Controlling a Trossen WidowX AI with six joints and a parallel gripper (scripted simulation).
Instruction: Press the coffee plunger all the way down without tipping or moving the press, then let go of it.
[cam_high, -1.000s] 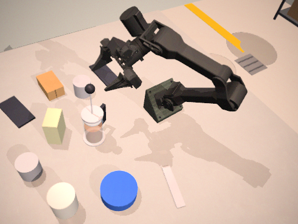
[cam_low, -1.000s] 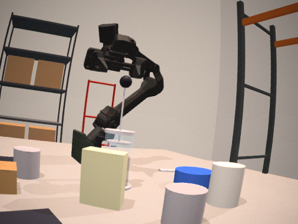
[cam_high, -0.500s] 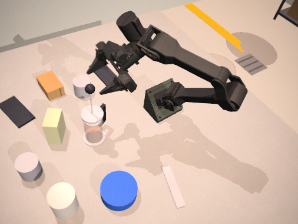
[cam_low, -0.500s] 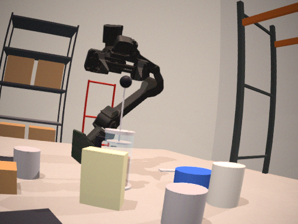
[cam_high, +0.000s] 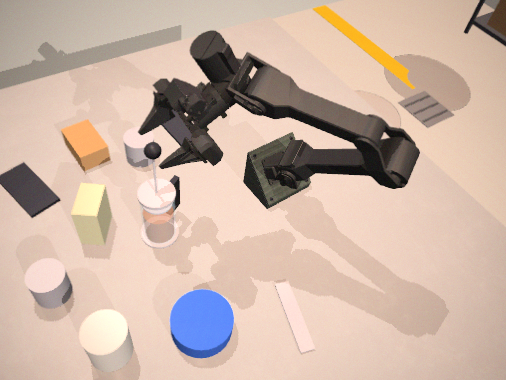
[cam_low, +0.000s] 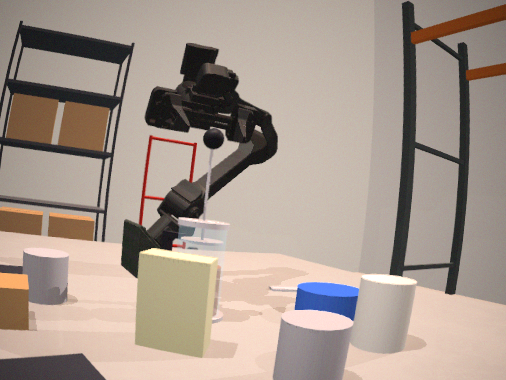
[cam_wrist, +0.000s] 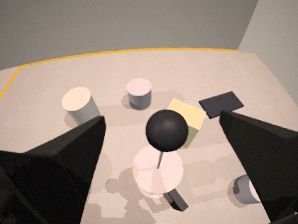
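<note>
Right now the coffee press is 14 cm below my gripper tip, 2 cm behind it and 1 cm to the right of it. Also, from my gripper tip: orange box (31 cm to the right, 25 cm below, 3 cm ahead); then blue disc (25 cm below, 24 cm to the left, 3 cm ahead); then pale yellow box (22 cm below, 11 cm ahead, 8 cm to the right).
</note>
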